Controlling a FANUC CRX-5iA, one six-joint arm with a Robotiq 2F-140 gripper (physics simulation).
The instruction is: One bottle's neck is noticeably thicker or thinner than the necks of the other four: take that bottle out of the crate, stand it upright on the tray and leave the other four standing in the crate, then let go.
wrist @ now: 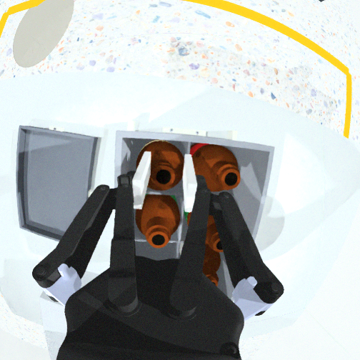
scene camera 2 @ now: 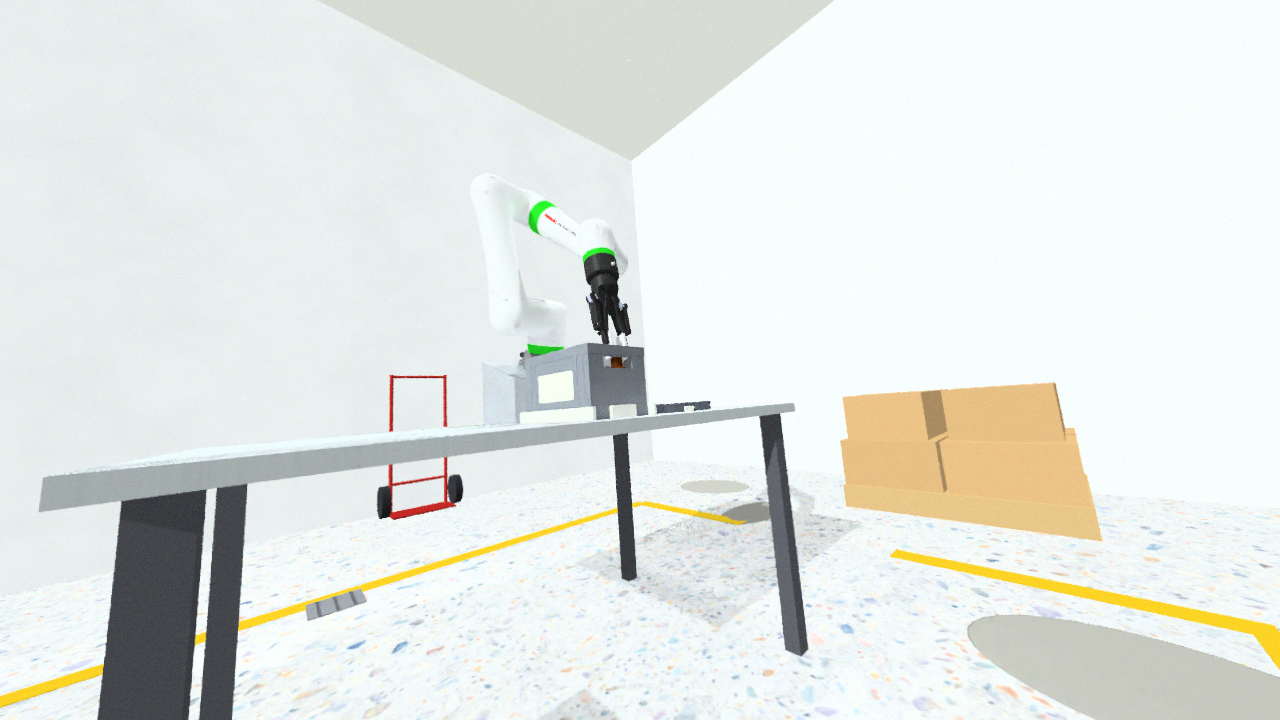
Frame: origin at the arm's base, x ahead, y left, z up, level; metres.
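Seen in the pictures: gripper, between the fingertips: point(scene camera 2: 618, 358).
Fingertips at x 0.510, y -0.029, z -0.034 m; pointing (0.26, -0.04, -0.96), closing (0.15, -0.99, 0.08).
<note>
Offsets run from my fingertips to a thing's top centre. "spot": to the spot under its first point.
My gripper point(scene camera 2: 615, 338) point(wrist: 166, 164) is partly open and empty, pointing down over the crate @[dx -0.094, dy -0.048, dz +0.026 m] point(scene camera 2: 617, 390) point(wrist: 252, 172). In the wrist view its pads stand on either side of the neck of the upper-left brown bottle point(wrist: 162, 152), without gripping it. That neck looks somewhat wider than the others in view, but perspective makes this uncertain. An upper-right bottle point(wrist: 215, 162) with a red patch, a left bottle point(wrist: 157, 212) below, and two right-hand bottles point(wrist: 216, 232) point(wrist: 211, 264), partly hidden by a finger, also stand in the crate. The grey tray @[spot: dx +0.005, dy +0.209, dz -0.137 m] point(scene camera 2: 682, 407) point(wrist: 57, 180) is left of the crate in the wrist view.
The crate's high walls and inner dividers surround the bottles. The crate and tray stand on the table point(scene camera 2: 429, 443). A red hand truck point(scene camera 2: 391, 402) and cardboard boxes point(scene camera 2: 998, 411) stand on the floor away from the table.
</note>
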